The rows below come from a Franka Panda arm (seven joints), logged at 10 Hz.
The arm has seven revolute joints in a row. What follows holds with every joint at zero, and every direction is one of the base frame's.
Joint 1 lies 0.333 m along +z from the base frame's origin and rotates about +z.
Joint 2 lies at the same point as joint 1 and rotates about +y.
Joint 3 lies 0.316 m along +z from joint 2 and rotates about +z.
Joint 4 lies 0.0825 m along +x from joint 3 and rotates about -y.
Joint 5 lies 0.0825 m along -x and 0.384 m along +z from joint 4 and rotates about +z.
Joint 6 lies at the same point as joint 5 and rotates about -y.
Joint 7 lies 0.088 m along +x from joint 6 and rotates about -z.
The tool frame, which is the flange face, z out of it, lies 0.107 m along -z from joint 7; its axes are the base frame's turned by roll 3.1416, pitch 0 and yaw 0 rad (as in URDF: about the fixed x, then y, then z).
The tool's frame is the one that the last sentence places.
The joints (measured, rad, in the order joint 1, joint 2, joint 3, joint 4, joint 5, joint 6, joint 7), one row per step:
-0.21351 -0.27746 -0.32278 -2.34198 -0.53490 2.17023 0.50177
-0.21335 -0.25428 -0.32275 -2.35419 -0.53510 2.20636 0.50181
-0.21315 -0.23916 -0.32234 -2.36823 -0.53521 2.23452 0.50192
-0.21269 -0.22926 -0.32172 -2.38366 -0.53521 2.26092 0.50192
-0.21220 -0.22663 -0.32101 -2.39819 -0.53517 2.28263 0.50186
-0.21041 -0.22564 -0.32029 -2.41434 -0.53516 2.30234 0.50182
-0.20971 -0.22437 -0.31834 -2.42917 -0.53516 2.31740 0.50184
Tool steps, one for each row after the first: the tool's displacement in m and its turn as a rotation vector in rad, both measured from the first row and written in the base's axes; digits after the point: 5 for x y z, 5 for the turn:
0.00440 0.00156 -0.01290 0.00262 0.00067 0.01457
0.00653 0.00380 -0.02375 0.00662 0.00206 0.02649
0.00760 0.00663 -0.03303 0.01088 0.00104 0.03824
0.00760 0.00951 -0.03900 0.01425 -0.00366 0.04828
0.00715 0.01323 -0.04511 0.01862 -0.00680 0.05892
0.00642 0.01679 -0.05106 0.02317 -0.00655 0.06777

